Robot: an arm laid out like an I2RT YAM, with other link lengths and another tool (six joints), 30 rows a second.
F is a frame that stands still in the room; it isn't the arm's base.
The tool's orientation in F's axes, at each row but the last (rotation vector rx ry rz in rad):
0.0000 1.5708 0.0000
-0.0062 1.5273 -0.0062
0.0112 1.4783 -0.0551
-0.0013 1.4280 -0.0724
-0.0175 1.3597 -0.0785
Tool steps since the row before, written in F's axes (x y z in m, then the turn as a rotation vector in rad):
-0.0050 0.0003 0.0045 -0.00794 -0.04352 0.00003
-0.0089 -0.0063 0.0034 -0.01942 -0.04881 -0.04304
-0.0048 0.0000 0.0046 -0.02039 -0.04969 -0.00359
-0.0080 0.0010 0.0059 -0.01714 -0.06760 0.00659
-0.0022 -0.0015 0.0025 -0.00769 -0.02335 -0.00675
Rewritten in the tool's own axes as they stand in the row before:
-0.0045 0.0003 -0.0050 -0.00003 -0.04352 -0.00794
-0.0037 -0.0063 -0.0087 0.04254 -0.04847 -0.02128
-0.0050 -0.0003 -0.0043 0.00321 -0.05043 -0.01856
-0.0070 0.0003 -0.0071 -0.00548 -0.06859 -0.01313
-0.0028 -0.0017 -0.0016 0.00655 -0.02325 -0.00816

